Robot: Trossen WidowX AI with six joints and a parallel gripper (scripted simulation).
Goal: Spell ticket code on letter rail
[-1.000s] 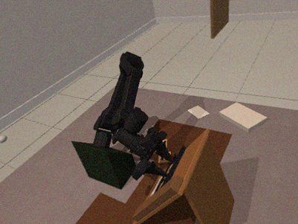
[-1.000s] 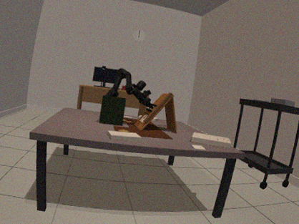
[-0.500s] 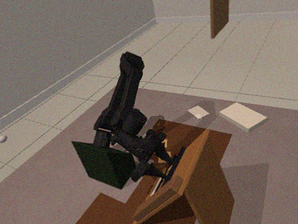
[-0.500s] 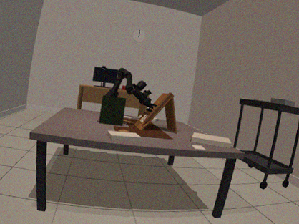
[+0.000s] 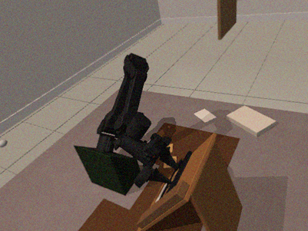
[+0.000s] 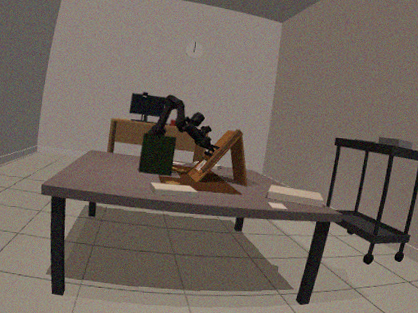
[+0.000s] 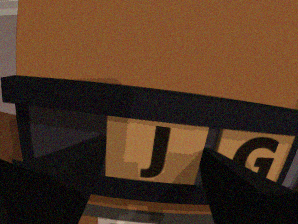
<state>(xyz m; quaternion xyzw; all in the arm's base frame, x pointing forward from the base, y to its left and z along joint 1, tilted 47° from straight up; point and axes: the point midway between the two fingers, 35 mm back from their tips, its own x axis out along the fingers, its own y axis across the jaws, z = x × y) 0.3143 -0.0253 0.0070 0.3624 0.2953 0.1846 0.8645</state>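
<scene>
Right now the tan letter tile is 10 mm ahead of my gripper tip and 60 mm to the right of it. Round my gripper tip: white ticket: 50 mm behind, 10 mm to the right, 80 mm below; then brown mat: 140 mm behind, 20 mm to the left, 160 mm below.
</scene>
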